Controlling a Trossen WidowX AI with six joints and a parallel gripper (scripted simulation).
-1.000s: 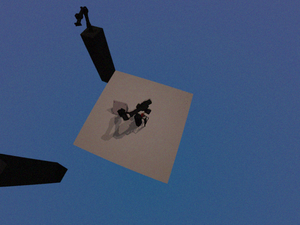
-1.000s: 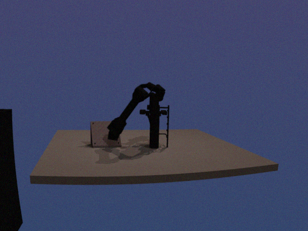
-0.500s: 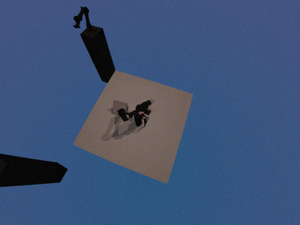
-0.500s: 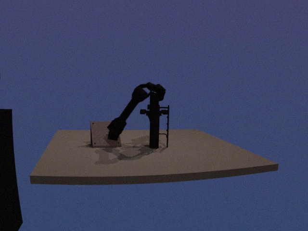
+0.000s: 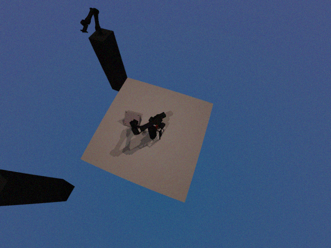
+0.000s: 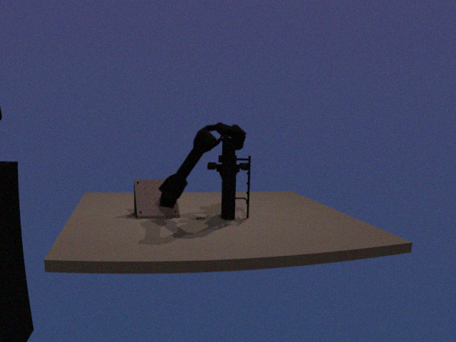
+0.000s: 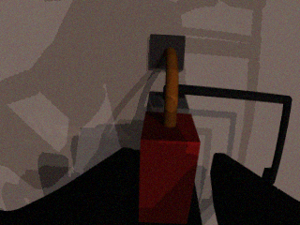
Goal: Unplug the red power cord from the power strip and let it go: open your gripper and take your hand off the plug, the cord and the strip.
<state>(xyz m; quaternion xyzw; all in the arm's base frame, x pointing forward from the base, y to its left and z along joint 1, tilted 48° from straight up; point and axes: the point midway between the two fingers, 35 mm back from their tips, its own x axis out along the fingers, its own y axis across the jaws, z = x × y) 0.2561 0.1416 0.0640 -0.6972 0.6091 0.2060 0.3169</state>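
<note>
Now: gripper tip 3 cm to the left of the red plug and 1 cm above it.
</note>
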